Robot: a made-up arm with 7 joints.
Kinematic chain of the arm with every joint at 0, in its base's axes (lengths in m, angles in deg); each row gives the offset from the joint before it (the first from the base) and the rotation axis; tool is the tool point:
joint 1: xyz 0 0 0.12 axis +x
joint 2: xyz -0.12 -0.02 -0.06 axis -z
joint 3: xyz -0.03 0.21 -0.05 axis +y
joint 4: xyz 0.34 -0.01 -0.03 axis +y
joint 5: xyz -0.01 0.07 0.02 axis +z
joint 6: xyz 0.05 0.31 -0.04 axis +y
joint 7: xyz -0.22 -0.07 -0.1 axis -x
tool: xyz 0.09 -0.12 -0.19
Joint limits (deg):
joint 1: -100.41..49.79
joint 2: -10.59..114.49
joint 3: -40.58..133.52
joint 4: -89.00..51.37
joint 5: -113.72..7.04
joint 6: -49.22..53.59
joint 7: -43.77..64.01
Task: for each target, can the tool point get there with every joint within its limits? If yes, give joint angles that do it. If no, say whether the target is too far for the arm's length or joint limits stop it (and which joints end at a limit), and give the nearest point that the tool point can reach.
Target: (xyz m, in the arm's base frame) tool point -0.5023 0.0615 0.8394
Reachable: no: joint limits stop it (at a limit: joint 1, joint 2, joint 6, joint 7) | nearest point -0.4108 0.0467 0.7833 | short by 0.108 m
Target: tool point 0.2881 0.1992 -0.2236
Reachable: yes | joints -3.11 73.25 65.11 23.98 -38.94 28.12 9.78
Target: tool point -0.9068 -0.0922 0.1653
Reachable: no: joint limits stop it (at a limit: joint 1, joint 2, joint 3, joint 6, joint 7) | nearest point -0.8371 -0.1337 0.1392 | short by 0.085 m
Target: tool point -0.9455 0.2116 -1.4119
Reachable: no: too far | nearest point -0.5807 0.1207 -0.7535 | short by 0.758 m
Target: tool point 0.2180 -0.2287 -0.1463
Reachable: yes | joints -19.77 96.62 54.53 -3.85 -31.16 44.61 53.57
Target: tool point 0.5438 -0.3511 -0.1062
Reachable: yes | joints -5.25 65.56 -12.67 -45.29 -29.82 7.91 -13.65
